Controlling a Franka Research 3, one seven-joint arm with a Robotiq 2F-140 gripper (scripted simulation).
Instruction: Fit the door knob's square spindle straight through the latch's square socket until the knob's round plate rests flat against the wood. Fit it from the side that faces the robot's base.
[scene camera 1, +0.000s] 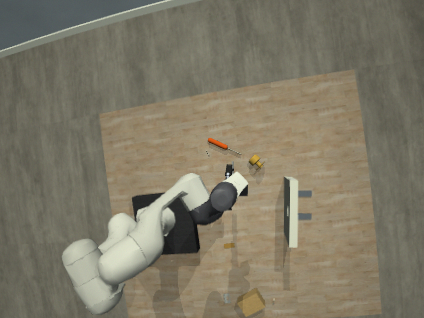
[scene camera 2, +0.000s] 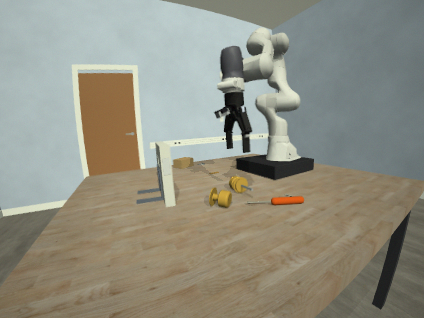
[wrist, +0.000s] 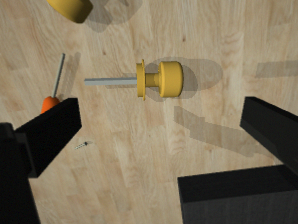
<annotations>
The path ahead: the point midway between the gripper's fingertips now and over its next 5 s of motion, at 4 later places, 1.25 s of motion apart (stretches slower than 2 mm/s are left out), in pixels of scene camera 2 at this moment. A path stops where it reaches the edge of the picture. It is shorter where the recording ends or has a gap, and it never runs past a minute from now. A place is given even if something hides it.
The gripper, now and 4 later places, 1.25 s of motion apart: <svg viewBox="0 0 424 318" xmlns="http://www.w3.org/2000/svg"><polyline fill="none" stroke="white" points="237,150 236,156 240,162 241,167 239,173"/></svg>
</annotations>
